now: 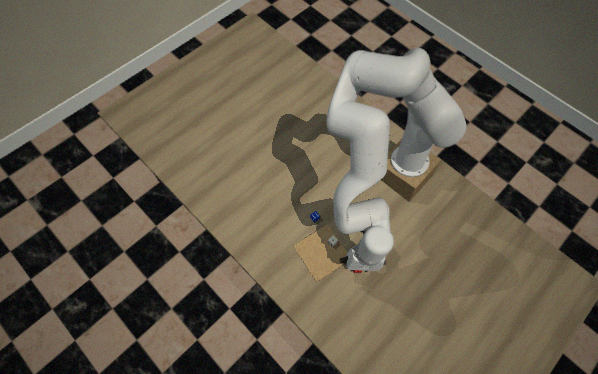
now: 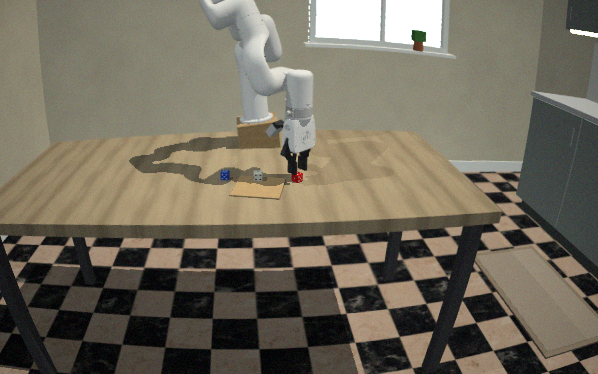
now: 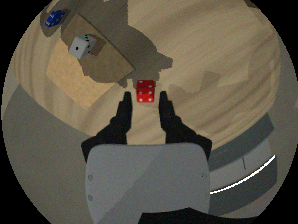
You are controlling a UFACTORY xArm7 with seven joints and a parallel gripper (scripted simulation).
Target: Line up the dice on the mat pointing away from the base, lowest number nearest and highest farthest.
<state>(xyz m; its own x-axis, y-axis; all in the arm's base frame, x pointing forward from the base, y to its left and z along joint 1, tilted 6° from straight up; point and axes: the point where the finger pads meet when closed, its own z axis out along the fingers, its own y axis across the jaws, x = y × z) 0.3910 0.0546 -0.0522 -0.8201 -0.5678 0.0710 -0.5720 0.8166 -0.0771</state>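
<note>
Now: the red die 4 cm below my hand. The rest, counted from my hand: blue die (21 cm to the right, 6 cm behind, 4 cm below); white die (11 cm to the right, 3 cm below, 2 cm behind); tan mat (12 cm to the right, 5 cm below, 2 cm ahead).
</note>
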